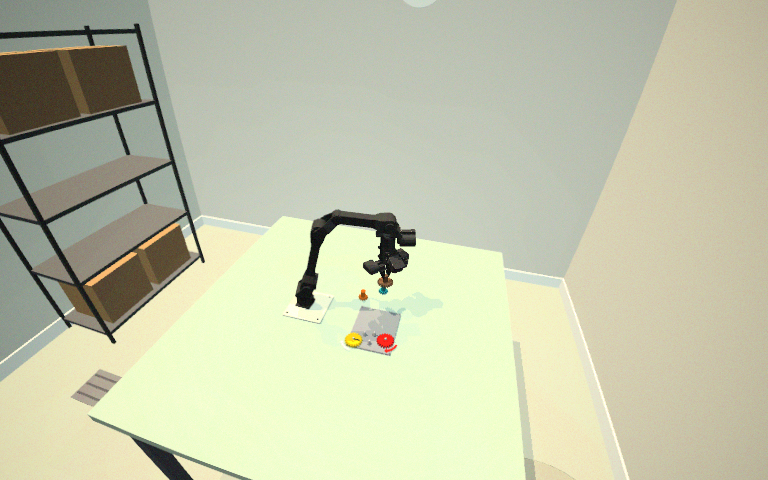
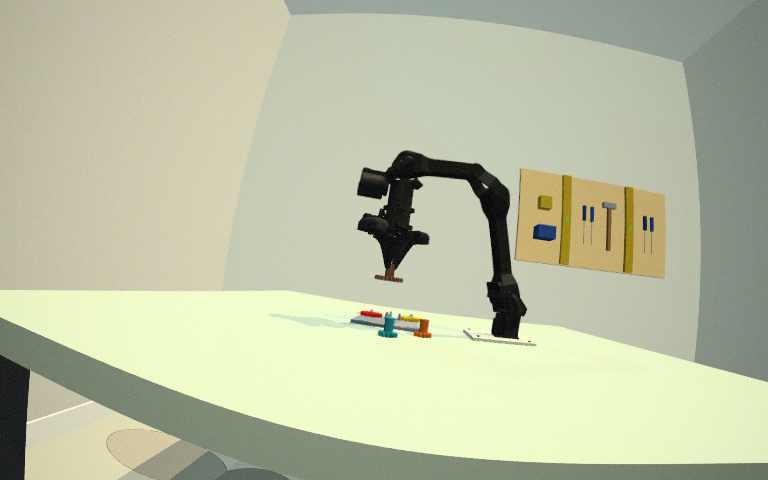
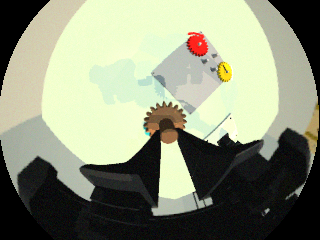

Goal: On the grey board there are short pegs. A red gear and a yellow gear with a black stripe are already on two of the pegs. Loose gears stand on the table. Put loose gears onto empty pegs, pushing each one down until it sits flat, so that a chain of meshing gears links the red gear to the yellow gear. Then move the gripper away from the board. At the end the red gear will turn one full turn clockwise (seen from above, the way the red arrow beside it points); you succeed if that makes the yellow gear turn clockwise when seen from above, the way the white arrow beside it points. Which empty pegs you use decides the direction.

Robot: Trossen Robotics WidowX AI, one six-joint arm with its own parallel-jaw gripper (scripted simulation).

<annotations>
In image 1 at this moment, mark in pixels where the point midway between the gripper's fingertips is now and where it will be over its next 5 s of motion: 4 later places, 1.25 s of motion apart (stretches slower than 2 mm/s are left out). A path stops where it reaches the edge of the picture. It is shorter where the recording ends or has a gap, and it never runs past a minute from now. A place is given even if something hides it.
My gripper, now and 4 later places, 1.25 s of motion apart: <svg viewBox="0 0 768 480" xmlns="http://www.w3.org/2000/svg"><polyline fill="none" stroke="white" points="385,277 385,283 381,308 370,328 369,334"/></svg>
</annotations>
